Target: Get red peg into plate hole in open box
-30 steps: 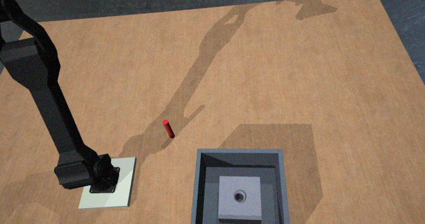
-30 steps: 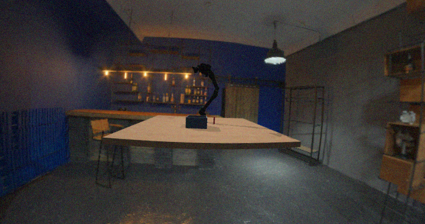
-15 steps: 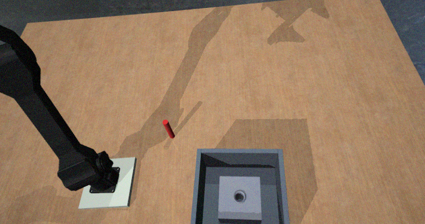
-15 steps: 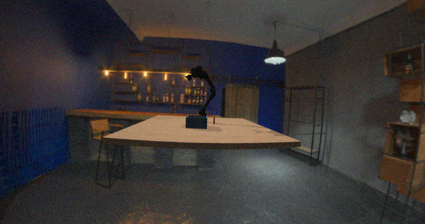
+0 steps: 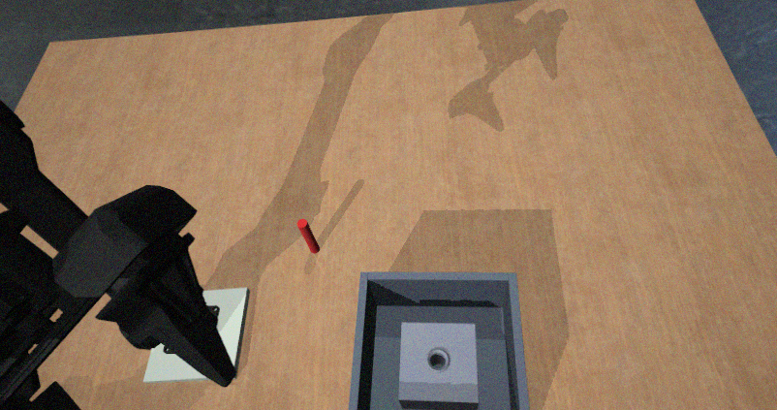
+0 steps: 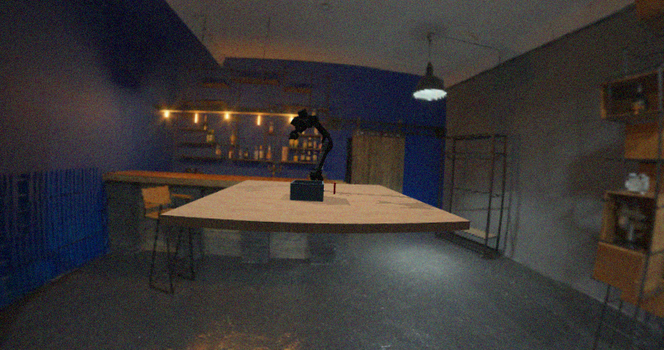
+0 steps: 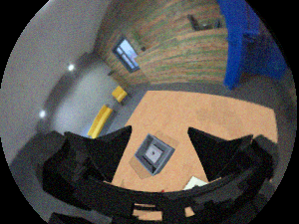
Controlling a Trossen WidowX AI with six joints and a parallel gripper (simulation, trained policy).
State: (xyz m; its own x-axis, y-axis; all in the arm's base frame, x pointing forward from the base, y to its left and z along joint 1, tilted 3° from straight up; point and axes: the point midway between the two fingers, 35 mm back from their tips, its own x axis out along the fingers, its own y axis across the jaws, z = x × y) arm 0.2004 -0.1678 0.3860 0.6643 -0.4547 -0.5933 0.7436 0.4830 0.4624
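My gripper tip is 50 mm past the red peg, 310 mm to the right of it and 350 mm above it. Round my gripper tip: light grey plate (130 mm ahead, 130 mm to the left, 340 mm below); then grey box (130 mm ahead, 130 mm to the left, 360 mm below).
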